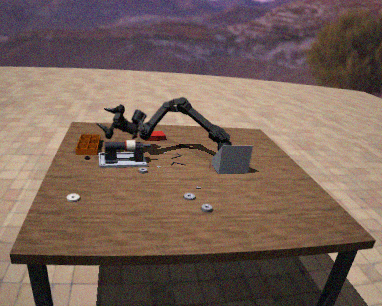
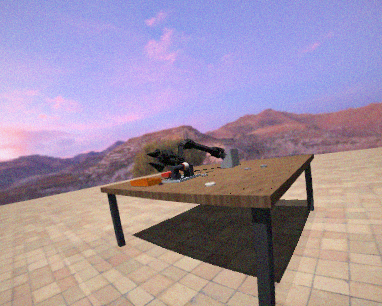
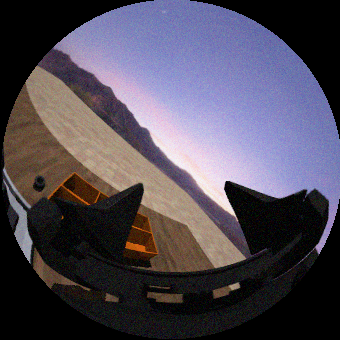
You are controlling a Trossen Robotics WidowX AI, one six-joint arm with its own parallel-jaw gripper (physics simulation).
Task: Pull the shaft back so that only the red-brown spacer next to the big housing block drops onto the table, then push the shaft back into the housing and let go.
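Places are measured from the arm's base along level axes (x right, y up, z back), in metres.
Where they show: gripper, fingertip midpoint: (image 1: 100, 115) (image 2: 147, 158) (image 3: 184, 186); arm's base, origin of the base link: (image 1: 226, 153) (image 2: 226, 158).
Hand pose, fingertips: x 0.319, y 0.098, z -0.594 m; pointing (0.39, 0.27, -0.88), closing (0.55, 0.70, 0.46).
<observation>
Each offset is from my fingertips to the top centre of the thing. "pt": to the spot under its first point.
The fixture's pale baseplate (image 1: 125, 164) (image 3: 22, 237) stands at the table's left, with dark blocks on it. A dark shaft assembly lies level across them; its thin end (image 1: 151, 145) points right. A white spacer @(pt dx -0.224, dy -0.081, dz +0.138 m) (image 1: 131, 145) (image 2: 185, 165) sits on it between the blocks. A thin reddish-brown edge shows beside the white spacer; its exact seat against the big housing block is too small to tell. My gripper (image 1: 102, 117) (image 2: 150, 158) (image 3: 184, 186) is open and empty, above and behind the fixture, pointing left and away from the shaft.
An orange compartment tray @(dx -0.009, dy -0.137, dz -0.062 m) (image 1: 87, 152) (image 2: 145, 182) stands left of the fixture, a small black ring @(dx -0.159, dy -0.162, dz -0.072 m) (image 1: 87, 158) (image 3: 39, 183) near it. A red block @(dx +0.107, dy -0.142, dz +0.320 m) (image 1: 158, 135) lies behind. A grey wedge (image 1: 236, 160) (image 2: 230, 158) stands right. A white ring @(dx -0.541, dy -0.163, dz -0.137 m) (image 1: 73, 197) and grey rings @(dx -0.581, dy -0.163, dz +0.328 m) (image 1: 189, 196) @(dx -0.682, dy -0.158, dz +0.367 m) (image 1: 206, 207) lie in front.
</observation>
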